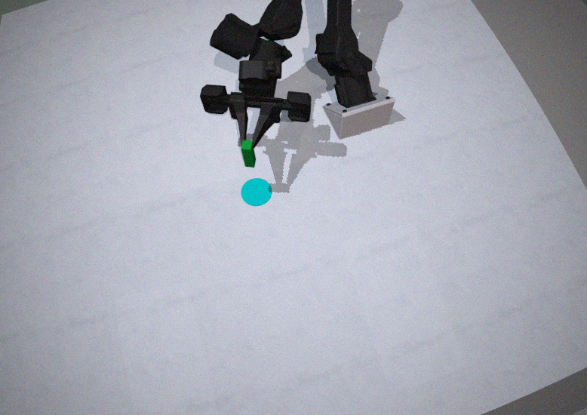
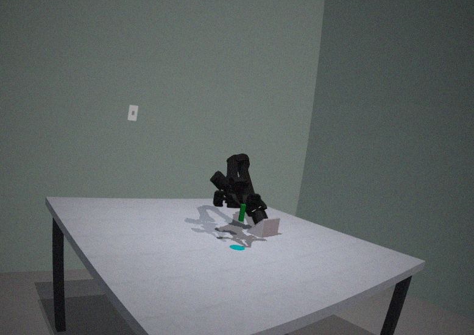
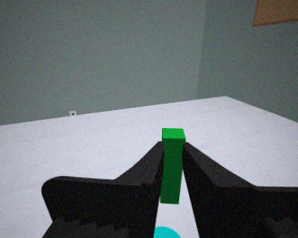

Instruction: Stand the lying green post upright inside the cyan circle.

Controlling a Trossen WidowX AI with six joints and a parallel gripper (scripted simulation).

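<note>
The cyan circle is 170 mm below my gripper tip. Round my gripper tip: green post 20 mm below.
</note>
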